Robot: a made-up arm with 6 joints. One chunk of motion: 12 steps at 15 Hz.
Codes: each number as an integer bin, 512 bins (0 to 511) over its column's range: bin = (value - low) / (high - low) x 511, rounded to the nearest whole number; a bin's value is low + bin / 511 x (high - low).
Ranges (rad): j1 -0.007..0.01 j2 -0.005..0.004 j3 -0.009..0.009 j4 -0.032..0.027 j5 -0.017..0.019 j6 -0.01..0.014
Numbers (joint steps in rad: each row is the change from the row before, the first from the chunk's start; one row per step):
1: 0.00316 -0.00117 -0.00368 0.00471 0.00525 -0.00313
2: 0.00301 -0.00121 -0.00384 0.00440 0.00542 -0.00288
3: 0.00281 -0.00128 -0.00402 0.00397 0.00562 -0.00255
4: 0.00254 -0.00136 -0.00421 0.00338 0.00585 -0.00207
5: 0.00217 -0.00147 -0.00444 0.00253 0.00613 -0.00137
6: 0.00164 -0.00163 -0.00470 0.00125 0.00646 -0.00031
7: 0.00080 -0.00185 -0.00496 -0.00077 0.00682 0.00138
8: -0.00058 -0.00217 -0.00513 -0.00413 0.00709 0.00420
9: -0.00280 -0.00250 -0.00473 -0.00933 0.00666 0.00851
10: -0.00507 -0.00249 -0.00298 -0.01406 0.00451 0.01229
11: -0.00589 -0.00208 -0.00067 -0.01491 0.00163 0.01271
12: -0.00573 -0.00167 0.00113 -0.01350 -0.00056 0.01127
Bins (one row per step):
1: 305 217 151 318 316 146
2: 301 215 146 315 318 152
3: 295 211 141 312 321 159
4: 287 207 136 306 324 169
5: 276 200 129 299 328 184
6: 260 191 122 288 333 206
7: 234 179 115 270 338 242
8: 193 161 110 241 342 302
9: 126 142 121 196 336 394
10: 58 143 171 155 305 475
11: 33 166 236 148 264 484
12: 38 189 288 160 233 453

